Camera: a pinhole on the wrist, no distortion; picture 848 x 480 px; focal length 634.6 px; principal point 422.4 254.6 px. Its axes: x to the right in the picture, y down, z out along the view. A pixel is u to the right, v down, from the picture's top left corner.
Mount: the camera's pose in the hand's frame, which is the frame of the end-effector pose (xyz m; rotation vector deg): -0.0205 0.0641 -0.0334 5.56 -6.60 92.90
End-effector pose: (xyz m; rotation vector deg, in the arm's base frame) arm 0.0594 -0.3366 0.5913 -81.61 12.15 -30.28
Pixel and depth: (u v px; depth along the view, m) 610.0 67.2 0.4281
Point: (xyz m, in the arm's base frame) 0.3556 -0.0124 0.5345
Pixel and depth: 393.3 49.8 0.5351
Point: 0.4050 0.0300 0.7139
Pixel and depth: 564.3 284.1 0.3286
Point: 0.1777 -0.0455 0.5401
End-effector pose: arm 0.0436 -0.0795 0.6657 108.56 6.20 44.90
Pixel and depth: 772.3 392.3 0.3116
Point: 0.0823 -0.4414 0.7043
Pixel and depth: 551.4 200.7 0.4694
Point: 0.2760 -0.4709 0.6418
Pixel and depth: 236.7 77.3 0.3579
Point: 0.3035 -0.2514 0.5571
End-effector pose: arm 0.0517 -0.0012 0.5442 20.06 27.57 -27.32
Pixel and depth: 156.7 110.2 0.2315
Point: 0.1142 -0.1422 0.6663
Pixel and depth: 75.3 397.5 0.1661
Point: 0.0259 -0.0743 0.6603
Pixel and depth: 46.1 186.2 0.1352
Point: 0.0650 -0.0658 0.6137
